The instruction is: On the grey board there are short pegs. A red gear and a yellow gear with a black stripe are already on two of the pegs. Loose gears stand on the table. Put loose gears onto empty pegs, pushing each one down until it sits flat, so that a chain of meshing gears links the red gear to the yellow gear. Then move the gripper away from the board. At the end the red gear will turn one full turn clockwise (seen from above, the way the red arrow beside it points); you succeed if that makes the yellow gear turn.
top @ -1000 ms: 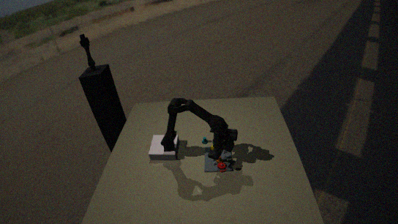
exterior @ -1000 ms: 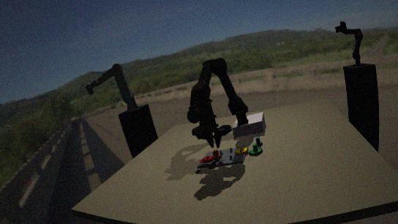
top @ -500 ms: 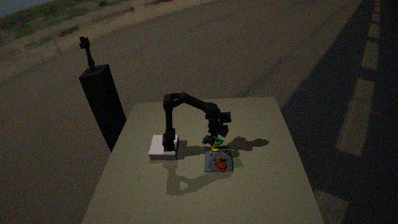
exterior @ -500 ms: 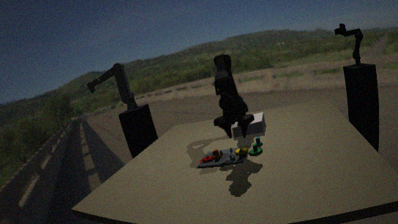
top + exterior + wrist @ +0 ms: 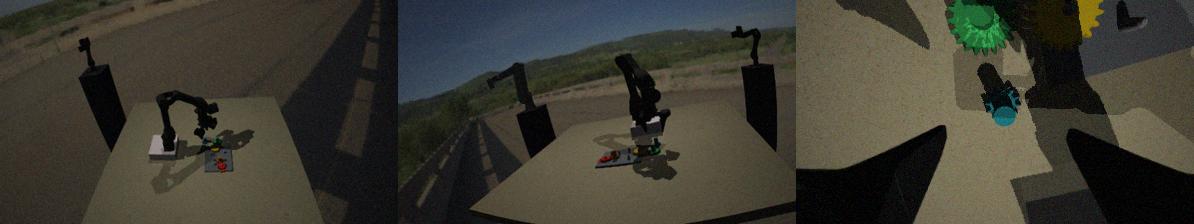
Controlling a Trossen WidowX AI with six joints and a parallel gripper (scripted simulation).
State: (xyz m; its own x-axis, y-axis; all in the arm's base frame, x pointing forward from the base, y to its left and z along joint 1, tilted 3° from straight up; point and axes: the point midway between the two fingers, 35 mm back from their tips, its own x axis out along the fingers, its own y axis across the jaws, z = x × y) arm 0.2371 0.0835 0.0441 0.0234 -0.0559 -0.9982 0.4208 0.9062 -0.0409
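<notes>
Now: gripper tip 50 mm above the teal gear. Round my gripper tip: yellow gear (60 mm ahead, 80 mm to the right, 50 mm below); then green gear (80 mm ahead, 10 mm to the right, 50 mm below); then orange gear (80 mm ahead, 200 mm to the right, 50 mm below).
</notes>
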